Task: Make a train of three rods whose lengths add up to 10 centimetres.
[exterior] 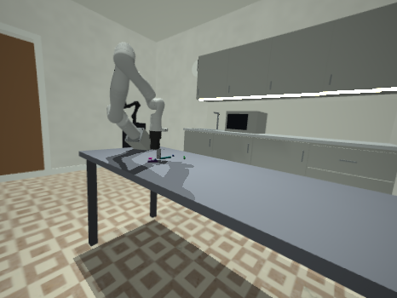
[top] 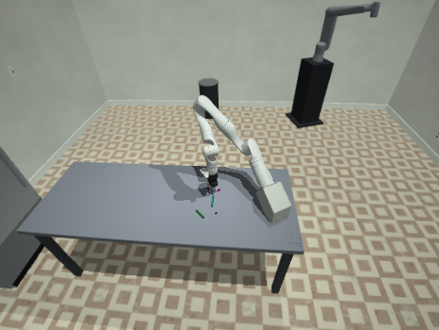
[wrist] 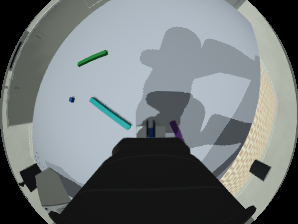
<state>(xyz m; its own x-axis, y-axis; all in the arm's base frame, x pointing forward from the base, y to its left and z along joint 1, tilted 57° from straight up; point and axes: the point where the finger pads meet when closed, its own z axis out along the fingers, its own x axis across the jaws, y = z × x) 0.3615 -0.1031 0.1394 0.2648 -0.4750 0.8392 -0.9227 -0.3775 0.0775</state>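
The purple rod lies 1 cm behind my hand, 6 cm to the right of it and 3 cm below it. The rest, counted from my hand: magenta rod: 6 cm behind, 3 cm below; turquoise rod: 8 cm to the left, 3 cm below; green rod: 11 cm ahead, 17 cm to the left, 3 cm below.
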